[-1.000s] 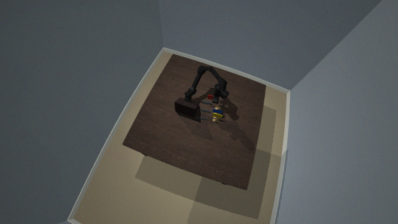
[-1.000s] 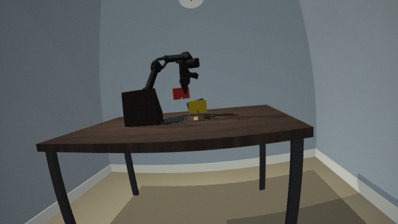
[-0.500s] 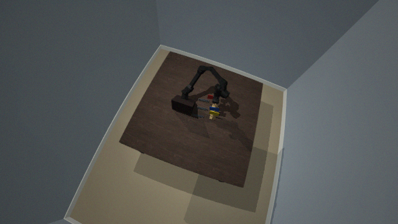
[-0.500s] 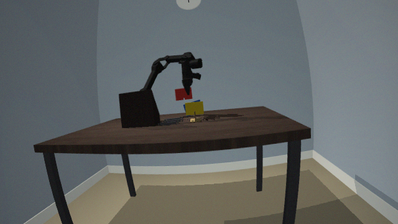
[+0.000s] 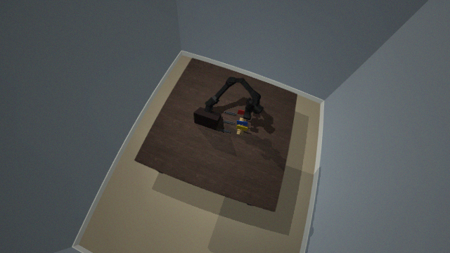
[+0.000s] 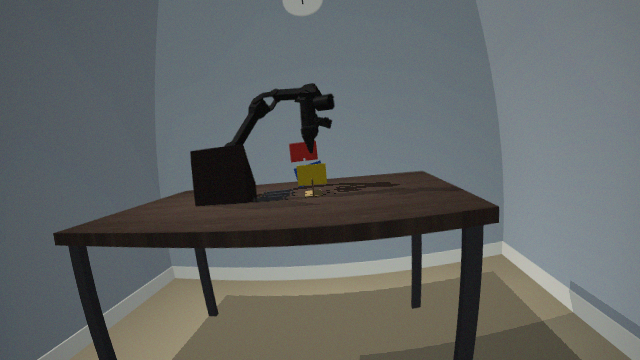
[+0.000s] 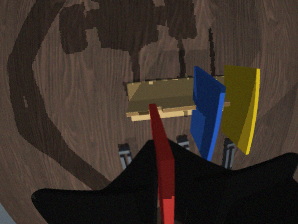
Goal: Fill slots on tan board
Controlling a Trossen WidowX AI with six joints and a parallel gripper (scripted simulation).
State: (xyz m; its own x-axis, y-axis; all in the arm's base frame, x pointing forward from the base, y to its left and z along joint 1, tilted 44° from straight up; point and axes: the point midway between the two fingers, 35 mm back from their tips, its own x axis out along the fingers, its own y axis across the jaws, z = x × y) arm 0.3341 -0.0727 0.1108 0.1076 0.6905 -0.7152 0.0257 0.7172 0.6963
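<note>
Right now the blue board is 10 mm behind my gripper tip, 60 mm to the right of it and 80 mm below it. Round my gripper tip: red board 30 mm behind; yellow board 10 mm behind, 110 mm to the right, 80 mm below; tan board 10 mm behind, 60 mm to the right, 120 mm below.
</note>
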